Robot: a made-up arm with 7 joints. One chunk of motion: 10 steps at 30 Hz.
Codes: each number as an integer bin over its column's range. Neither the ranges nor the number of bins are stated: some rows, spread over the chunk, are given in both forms.
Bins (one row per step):
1: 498 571 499 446 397 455 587
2: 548 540 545 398 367 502 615
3: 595 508 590 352 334 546 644
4: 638 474 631 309 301 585 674
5: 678 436 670 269 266 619 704
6: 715 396 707 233 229 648 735
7: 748 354 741 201 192 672 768
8: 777 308 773 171 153 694 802
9: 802 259 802 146 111 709 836
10: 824 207 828 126 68 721 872
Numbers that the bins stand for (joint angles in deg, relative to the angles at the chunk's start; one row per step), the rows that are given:
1: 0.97 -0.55 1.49 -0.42 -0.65 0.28 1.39
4: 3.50 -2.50 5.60 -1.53 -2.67 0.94 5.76
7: 5.49 -4.91 9.02 -2.40 -4.97 1.38 10.47
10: 6.87 -7.86 11.72 -3.00 -7.59 1.63 15.69
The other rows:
2: 1.88 -1.18 2.92 -0.81 -1.28 0.52 2.80
3: 2.73 -1.82 4.32 -1.18 -1.98 0.74 4.25
5: 4.23 -3.27 6.81 -1.85 -3.41 1.11 7.26
6: 4.90 -4.07 7.96 -2.14 -4.19 1.26 8.82
8: 6.02 -5.84 10.01 -2.64 -5.79 1.49 12.18
9: 6.47 -6.82 10.92 -2.84 -6.68 1.57 13.88

